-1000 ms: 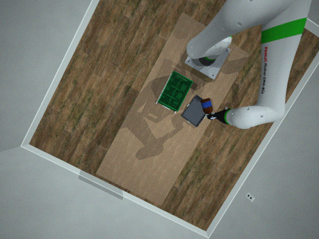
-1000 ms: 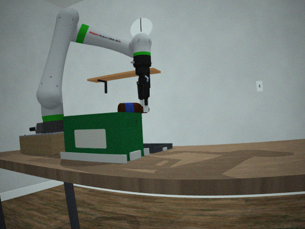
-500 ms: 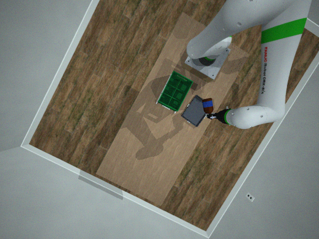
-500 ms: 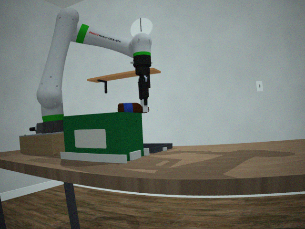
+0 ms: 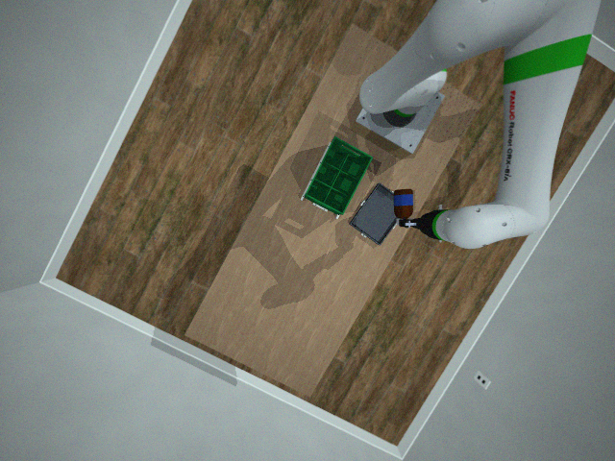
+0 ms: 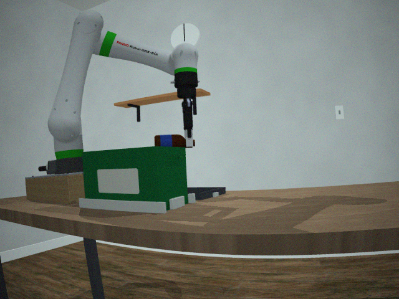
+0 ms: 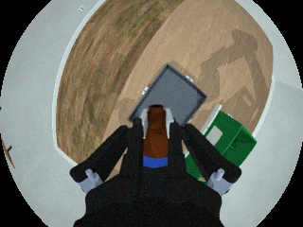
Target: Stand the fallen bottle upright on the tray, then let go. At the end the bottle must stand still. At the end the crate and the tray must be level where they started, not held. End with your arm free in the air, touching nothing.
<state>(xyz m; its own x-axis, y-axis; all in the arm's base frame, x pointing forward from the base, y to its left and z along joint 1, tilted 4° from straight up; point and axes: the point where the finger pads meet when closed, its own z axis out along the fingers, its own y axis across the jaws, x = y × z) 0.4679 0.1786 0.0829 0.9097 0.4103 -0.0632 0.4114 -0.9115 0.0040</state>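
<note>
My hand is 50 mm past the bottle, 20 mm to the left of it and 20 mm above it. Also, from my hand: green crate (80 mm behind, 320 mm to the right, 140 mm below); then tray (10 mm behind, 50 mm to the right, 210 mm below).
</note>
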